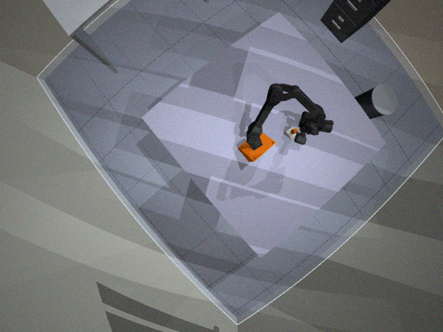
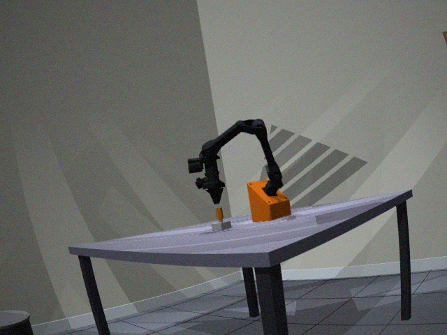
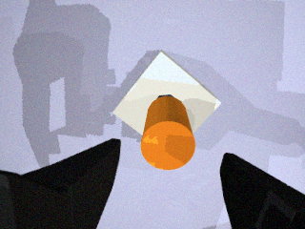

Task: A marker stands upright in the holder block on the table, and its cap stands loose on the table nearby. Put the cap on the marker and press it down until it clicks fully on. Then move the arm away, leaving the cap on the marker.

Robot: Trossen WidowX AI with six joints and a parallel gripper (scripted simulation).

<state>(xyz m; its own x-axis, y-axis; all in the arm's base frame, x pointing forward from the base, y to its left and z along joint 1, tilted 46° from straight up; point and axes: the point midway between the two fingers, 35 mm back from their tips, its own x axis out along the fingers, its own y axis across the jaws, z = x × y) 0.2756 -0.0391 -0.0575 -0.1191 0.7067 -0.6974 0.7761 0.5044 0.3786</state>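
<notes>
The orange cap lies 4 cm below my gripper tip.
</notes>
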